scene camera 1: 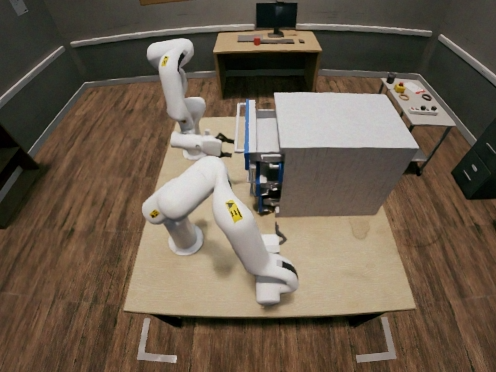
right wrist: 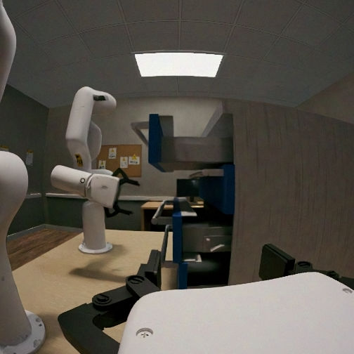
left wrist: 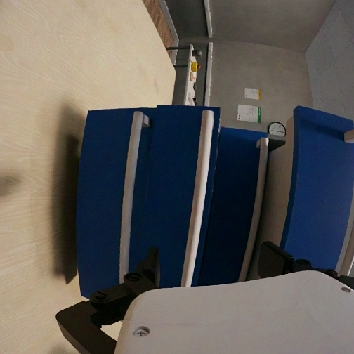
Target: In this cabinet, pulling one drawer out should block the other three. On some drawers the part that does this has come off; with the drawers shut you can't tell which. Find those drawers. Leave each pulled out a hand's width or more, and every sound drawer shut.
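Note:
The grey cabinet (scene camera 1: 340, 182) (right wrist: 290, 190) has four blue-fronted drawers. The top drawer (scene camera 1: 247, 132) (left wrist: 317, 185) (right wrist: 155, 140) stands far out. The second drawer (left wrist: 232, 200) (right wrist: 228, 190) looks shut against the cabinet. The third drawer (left wrist: 175, 185) (right wrist: 177, 235) stands out, and so does the bottom drawer (left wrist: 102, 200) (right wrist: 183, 275), slightly less far. My left gripper (scene camera 1: 231, 148) (left wrist: 211, 262) (right wrist: 135, 198) is open and empty, in front of the drawer handles and apart from them. My right gripper (scene camera 1: 279, 234) (right wrist: 213, 264) is open and empty beside the cabinet's near side; one finger is partly hidden in the scene view.
The cabinet stands on the wooden table (scene camera 1: 325, 270) (left wrist: 40, 150). The right arm (scene camera 1: 240, 235) bends over the near part of the table, in front of the lower drawers. The left arm's base (scene camera 1: 192, 152) (right wrist: 95, 245) stands at the far left. A desk (scene camera 1: 267, 50) stands beyond the table.

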